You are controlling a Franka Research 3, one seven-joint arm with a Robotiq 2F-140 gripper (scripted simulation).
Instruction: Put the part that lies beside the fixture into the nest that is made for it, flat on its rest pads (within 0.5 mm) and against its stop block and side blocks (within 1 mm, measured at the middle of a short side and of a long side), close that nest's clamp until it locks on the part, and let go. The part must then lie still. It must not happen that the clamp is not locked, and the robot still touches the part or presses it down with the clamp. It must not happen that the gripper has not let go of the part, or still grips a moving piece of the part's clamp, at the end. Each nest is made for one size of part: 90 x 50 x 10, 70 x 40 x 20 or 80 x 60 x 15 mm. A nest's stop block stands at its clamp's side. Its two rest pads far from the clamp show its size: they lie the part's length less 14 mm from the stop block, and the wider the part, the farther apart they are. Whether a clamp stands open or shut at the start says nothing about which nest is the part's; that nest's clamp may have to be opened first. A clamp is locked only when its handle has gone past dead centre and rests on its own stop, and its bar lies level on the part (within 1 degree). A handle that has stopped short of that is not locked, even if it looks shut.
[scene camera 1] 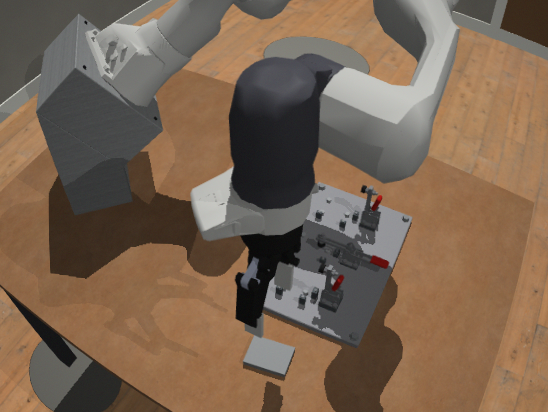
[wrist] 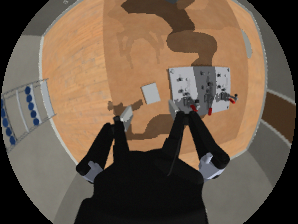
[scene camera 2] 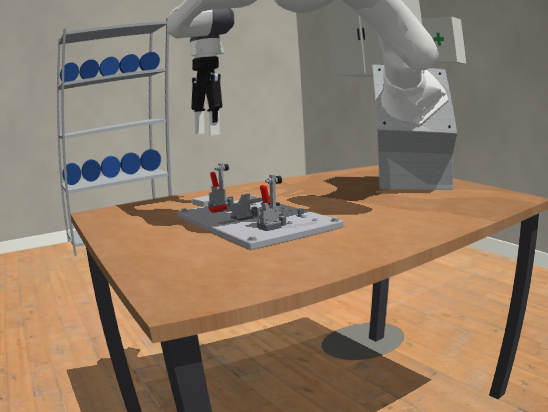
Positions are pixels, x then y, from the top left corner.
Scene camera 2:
my gripper: 206,134
grey fixture plate: 220,223
